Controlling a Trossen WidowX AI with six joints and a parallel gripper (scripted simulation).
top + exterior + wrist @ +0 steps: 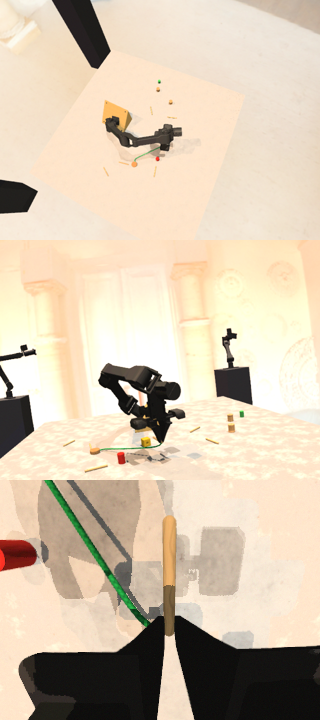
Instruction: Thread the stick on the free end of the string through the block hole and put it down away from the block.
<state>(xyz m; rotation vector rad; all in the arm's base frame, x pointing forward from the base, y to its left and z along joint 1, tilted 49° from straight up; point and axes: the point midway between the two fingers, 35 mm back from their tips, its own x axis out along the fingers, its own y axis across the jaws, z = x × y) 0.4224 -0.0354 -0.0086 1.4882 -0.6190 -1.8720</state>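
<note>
The yellow block is 14 cm behind my gripper tip, 3 cm to the right of it and 4 cm below it. Round my gripper tip: red cylinder (2 cm behind, 14 cm to the right, 4 cm below); then round wooden button (17 cm behind, 24 cm to the right, 5 cm below); then thin wooden stick (1 cm behind).
</note>
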